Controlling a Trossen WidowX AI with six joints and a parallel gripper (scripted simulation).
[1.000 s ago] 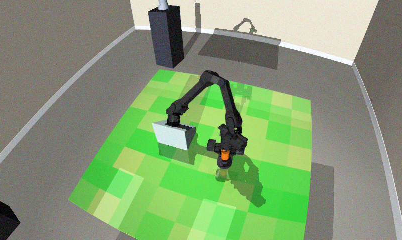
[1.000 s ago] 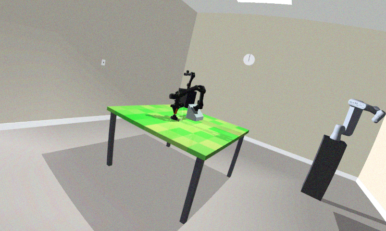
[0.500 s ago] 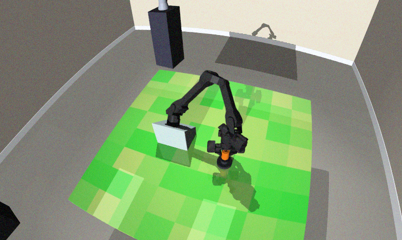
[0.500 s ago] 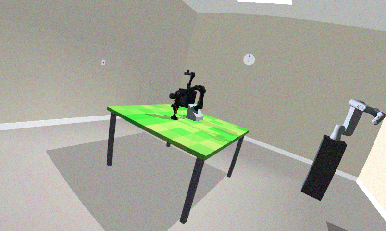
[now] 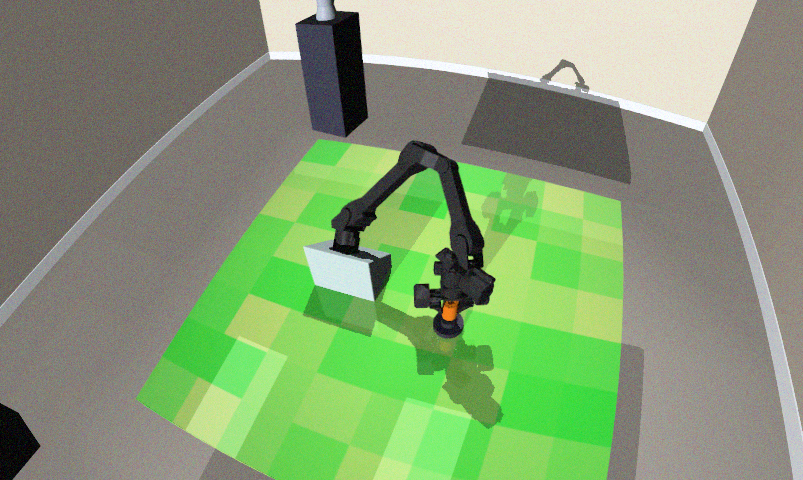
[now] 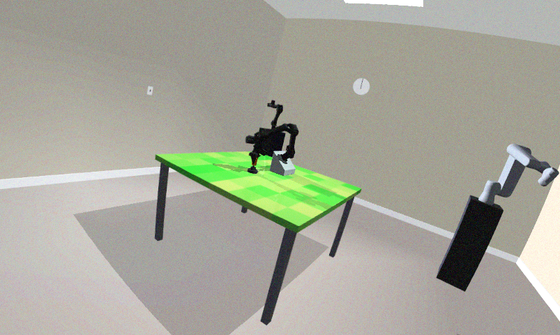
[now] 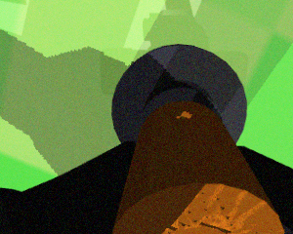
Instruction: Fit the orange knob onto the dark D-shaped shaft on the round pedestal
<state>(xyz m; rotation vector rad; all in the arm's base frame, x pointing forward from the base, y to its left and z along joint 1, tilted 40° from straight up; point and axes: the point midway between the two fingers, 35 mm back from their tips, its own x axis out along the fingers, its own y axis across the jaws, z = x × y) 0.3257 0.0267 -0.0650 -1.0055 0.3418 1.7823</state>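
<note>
Right now my gripper tip is 20 mm below the orange knob. The rest, counted from my gripper tip: round pedestal 40 mm below.
</note>
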